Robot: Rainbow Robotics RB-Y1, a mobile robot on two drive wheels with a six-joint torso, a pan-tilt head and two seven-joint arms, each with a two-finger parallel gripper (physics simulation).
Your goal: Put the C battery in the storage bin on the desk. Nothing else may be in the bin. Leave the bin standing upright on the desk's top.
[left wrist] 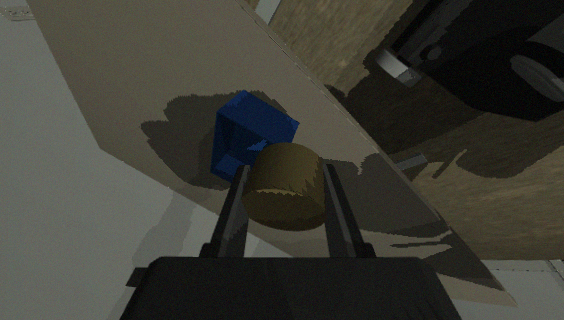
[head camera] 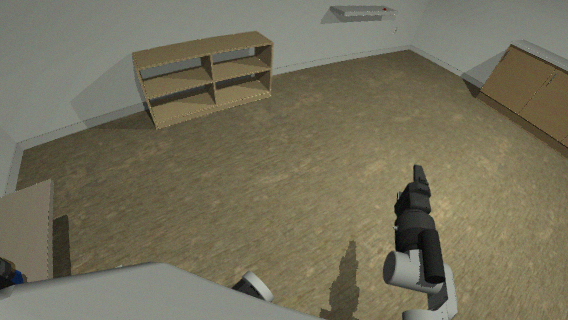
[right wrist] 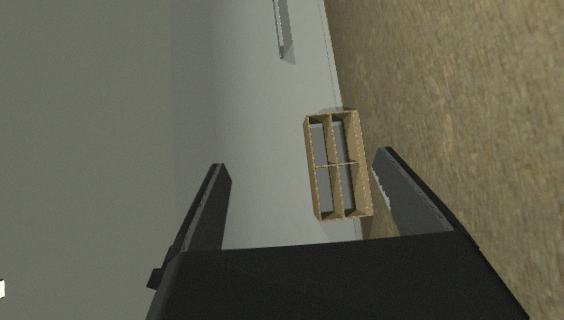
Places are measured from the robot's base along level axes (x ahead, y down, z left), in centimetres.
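Pixels of known places: left gripper, between the fingertips: (left wrist: 285, 172) (head camera: 2, 271); right gripper, between the fingertips: (head camera: 408, 180) (right wrist: 299, 165).
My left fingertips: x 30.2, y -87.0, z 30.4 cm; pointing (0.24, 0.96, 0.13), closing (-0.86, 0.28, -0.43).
Behind a point stands the place of what it marks.
The blue storage bin (left wrist: 255, 117) {x 35.9, y -76.7, z 35.4 cm} stands on the desk (left wrist: 165, 55) {x 53.7, y -72.0, z 37.2 cm} in the left wrist view; its open inside partly shows, and the battery hides part of it. In the head view a small piece of the blue bin (head camera: 18, 277) {x 37.4, y -73.7, z 35.4 cm} shows at the lower left on the desk (head camera: 30, 220) {x 58.1, y -72.0, z 29.1 cm}. My left gripper (left wrist: 285, 172) {x 30.2, y -87.0, z 30.4 cm} is shut on the C battery (left wrist: 287, 185) {x 30.5, y -89.9, z 27.6 cm}, a brown-gold cylinder, and holds it above the desk, nearer the camera than the bin. My right gripper (right wrist: 299, 165) {x -24.8, y -97.3, z -59.0 cm} (head camera: 418, 167) is open and empty, away from the desk.
A wooden shelf unit (head camera: 200, 46) {x 167.4, y -61.0, z -110.6 cm} (right wrist: 364, 165) {x 150.4, y -2.7, z -105.1 cm} stands by the wall. A wooden cabinet (head camera: 520, 82) {x -86.0, y -51.5, z -401.8 cm} is at the right, and a wall shelf (head camera: 362, 12) {x 117.4, y -78.8, z -305.2 cm} hangs at the top of the head view. The robot's dark base is beside the desk in the left wrist view.
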